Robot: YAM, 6 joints.
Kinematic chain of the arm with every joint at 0, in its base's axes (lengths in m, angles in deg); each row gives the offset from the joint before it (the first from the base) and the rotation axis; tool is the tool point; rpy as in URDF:
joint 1: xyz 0 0 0.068 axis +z
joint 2: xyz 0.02 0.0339 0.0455 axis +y
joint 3: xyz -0.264 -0.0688 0 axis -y
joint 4: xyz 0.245 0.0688 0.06 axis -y
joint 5: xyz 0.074 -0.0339 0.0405 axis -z
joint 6: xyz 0.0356 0 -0.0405 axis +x
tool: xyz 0 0 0 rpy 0 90 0
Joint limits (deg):
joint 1: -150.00..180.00
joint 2: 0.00..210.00
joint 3: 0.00..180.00
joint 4: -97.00..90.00
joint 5: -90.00..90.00
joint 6: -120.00..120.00
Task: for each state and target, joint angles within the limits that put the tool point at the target. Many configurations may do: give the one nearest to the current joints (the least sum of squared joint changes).
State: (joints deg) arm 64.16 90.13 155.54 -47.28 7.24 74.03
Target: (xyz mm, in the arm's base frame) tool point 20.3 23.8 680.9
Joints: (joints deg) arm 61.44 77.79 159.85 -49.64 10.44 74.03
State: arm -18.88 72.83 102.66 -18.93 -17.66 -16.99
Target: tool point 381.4 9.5 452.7
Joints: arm -0.27 94.30 101.88 -16.02 -18.52 -16.99
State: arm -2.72 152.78 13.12 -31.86 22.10 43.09
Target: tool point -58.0 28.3 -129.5
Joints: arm -29.70 203.69 40.51 -12.32 6.70 43.09
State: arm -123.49 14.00 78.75 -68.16 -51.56 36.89
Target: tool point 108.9 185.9 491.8
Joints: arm -113.08 16.42 105.93 -52.59 -50.13 36.89
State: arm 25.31 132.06 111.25 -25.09 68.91 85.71
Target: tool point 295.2 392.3 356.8
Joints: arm 56.89 122.78 121.62 -21.50 67.68 85.71
